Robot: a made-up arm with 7 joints. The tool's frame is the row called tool. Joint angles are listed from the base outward. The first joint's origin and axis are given. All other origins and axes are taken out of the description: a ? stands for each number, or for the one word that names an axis. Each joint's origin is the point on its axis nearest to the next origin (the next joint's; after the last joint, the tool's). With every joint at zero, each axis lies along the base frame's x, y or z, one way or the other. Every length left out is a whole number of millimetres.
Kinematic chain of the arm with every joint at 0, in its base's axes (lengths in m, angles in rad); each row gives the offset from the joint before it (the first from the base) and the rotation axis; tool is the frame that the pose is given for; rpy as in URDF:
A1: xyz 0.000 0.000 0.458 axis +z
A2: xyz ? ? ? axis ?
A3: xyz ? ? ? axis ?
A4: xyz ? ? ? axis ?
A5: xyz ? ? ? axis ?
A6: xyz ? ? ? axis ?
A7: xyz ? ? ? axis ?
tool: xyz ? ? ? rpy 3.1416 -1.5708 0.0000
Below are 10 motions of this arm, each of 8 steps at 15 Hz.
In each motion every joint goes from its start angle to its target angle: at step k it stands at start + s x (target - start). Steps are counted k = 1, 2, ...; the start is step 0. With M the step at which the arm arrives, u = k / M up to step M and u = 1 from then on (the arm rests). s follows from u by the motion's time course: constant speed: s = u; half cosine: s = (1 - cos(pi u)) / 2; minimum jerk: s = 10 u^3 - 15 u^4 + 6 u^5.
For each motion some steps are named. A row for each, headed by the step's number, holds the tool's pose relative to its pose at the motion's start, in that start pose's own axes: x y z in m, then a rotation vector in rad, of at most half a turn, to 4 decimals.
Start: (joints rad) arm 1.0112 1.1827 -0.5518 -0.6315 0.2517 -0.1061 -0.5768
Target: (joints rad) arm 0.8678 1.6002 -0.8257 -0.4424 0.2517 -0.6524 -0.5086
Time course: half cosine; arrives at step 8
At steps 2, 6, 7, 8:
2: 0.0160 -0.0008 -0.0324 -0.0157 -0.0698 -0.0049
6: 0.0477 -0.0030 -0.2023 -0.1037 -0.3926 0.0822
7: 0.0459 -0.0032 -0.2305 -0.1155 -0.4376 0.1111
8: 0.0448 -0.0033 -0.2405 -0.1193 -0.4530 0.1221

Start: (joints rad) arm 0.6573 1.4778 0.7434 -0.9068 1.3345 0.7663 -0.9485
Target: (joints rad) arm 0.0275 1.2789 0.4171 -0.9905 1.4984 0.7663 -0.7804
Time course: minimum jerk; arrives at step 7
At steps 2, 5, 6, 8:
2: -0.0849 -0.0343 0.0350 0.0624 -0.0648 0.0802
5: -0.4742 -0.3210 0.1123 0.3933 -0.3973 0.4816
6: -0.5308 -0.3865 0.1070 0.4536 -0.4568 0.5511
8: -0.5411 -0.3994 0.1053 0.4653 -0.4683 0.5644

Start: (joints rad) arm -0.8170 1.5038 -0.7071 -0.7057 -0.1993 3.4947 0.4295
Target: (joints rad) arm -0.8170 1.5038 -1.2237 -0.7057 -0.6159 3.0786 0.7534
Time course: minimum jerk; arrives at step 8
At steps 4, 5, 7, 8:
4: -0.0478 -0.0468 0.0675 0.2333 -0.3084 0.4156
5: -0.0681 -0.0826 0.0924 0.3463 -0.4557 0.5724
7: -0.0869 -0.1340 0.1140 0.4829 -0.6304 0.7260
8: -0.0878 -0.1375 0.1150 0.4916 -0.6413 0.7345

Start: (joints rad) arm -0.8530 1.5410 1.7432 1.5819 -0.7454 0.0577 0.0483
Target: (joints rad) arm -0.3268 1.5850 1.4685 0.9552 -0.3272 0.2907 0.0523
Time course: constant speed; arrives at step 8
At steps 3, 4, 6, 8:
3: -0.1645 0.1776 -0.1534 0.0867 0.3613 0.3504
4: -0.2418 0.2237 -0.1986 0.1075 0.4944 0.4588
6: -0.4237 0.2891 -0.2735 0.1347 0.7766 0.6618
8: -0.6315 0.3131 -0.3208 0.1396 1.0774 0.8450

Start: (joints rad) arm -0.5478 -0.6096 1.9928 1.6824 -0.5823 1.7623 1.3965
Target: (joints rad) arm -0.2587 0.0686 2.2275 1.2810 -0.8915 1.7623 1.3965
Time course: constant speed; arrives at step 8
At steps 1, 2, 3, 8:
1: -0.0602 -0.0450 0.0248 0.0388 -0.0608 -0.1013
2: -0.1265 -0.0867 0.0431 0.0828 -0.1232 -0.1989
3: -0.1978 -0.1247 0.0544 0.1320 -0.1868 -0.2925
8: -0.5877 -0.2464 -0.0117 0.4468 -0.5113 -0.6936

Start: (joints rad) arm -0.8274 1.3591 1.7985 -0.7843 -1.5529 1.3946 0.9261
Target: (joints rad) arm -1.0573 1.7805 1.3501 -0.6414 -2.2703 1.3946 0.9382
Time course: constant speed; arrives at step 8
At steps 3, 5, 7, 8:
3: -0.0280 -0.2365 -0.1259 0.2445 0.0840 -0.3126
5: -0.0508 -0.3627 -0.2428 0.3949 0.1881 -0.5012
7: -0.0738 -0.4592 -0.3755 0.5281 0.3283 -0.6702
8: -0.0847 -0.4961 -0.4448 0.5862 0.4111 -0.7464

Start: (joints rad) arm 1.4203 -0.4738 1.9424 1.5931 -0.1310 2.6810 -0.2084
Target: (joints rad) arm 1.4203 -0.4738 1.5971 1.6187 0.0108 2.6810 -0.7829
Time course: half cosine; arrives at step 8
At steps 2, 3, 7, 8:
2: -0.0048 0.0192 -0.0068 -0.0381 -0.0199 -0.1189
3: -0.0090 0.0405 -0.0149 -0.0790 -0.0446 -0.2506
7: -0.0128 0.1247 -0.0540 -0.2303 -0.1736 -0.7794
8: -0.0124 0.1294 -0.0565 -0.2384 -0.1826 -0.8100

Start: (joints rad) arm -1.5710 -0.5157 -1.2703 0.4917 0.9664 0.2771 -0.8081
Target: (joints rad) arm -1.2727 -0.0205 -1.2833 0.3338 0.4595 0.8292 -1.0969
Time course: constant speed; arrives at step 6
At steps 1, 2, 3, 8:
1: 0.0270 -0.0015 -0.0979 -0.1289 0.1128 -0.0817
2: 0.0393 -0.0037 -0.1967 -0.2642 0.2208 -0.1523
3: 0.0370 -0.0060 -0.2943 -0.4059 0.3218 -0.2112
8: -0.0512 -0.0111 -0.5574 -0.8659 0.5606 -0.3118

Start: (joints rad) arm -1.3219 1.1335 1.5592 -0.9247 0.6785 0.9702 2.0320
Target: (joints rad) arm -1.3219 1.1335 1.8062 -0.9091 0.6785 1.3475 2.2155
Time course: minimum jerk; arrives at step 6
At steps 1, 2, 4, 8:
1: 0.0026 -0.0028 -0.0035 0.0163 -0.0061 0.0141
2: 0.0156 -0.0153 -0.0209 0.0967 -0.0365 0.0832
4: 0.0634 -0.0448 -0.0798 0.3653 -0.1410 0.3067
8: 0.0818 -0.0506 -0.1010 0.4633 -0.1803 0.3843

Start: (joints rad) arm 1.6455 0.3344 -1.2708 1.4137 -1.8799 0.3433 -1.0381
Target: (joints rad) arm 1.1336 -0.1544 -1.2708 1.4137 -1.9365 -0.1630 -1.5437
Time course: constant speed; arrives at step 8
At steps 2, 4, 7, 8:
2: 0.0192 0.0002 0.0157 0.1336 -0.2286 -0.2029
4: 0.0440 -0.0042 0.0394 0.2943 -0.4428 -0.3986
7: 0.0879 -0.0226 0.0901 0.5797 -0.7370 -0.6709
8: 0.1034 -0.0326 0.1108 0.6853 -0.8279 -0.7540

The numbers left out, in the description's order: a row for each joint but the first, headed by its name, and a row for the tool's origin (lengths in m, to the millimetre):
A2: xyz 0.000 -0.071 0.000, axis -y
A3: xyz 0.000 0.000 0.427, axis +z
A4: xyz 0.025 0.071 0.000, axis +y
A5: xyz -0.027 0.000 0.459, axis +z
A6: xyz 0.000 -0.127 0.000, axis -y
A7: xyz 0.020 0.000 0.145, axis +x
tool: xyz 0.000 0.000 0.000

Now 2 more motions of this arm.
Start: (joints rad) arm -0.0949 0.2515 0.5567 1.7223 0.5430 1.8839 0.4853
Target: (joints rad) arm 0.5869 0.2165 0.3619 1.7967 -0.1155 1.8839 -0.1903
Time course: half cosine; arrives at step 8
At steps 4, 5, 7, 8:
4: -0.0624 -0.0830 0.0210 0.2568 -0.1924 -0.5408
5: -0.0905 -0.1175 0.0204 0.3883 -0.2306 -0.7424
7: -0.1325 -0.1675 0.0092 0.6005 -0.2426 -1.0181
8: -0.1385 -0.1746 0.0066 0.6325 -0.2399 -1.0557

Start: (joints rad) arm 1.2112 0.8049 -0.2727 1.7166 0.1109 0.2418 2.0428
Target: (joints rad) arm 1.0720 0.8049 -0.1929 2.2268 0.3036 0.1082 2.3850
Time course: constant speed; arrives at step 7
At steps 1, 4, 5, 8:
1: 0.0081 0.0113 0.0447 -0.0817 0.0319 0.0652
4: 0.0469 0.0615 0.1715 -0.3153 0.1504 0.2748
5: 0.0642 0.0837 0.2104 -0.3891 0.1970 0.3487
8: 0.1041 0.1356 0.2813 -0.5301 0.3002 0.5016

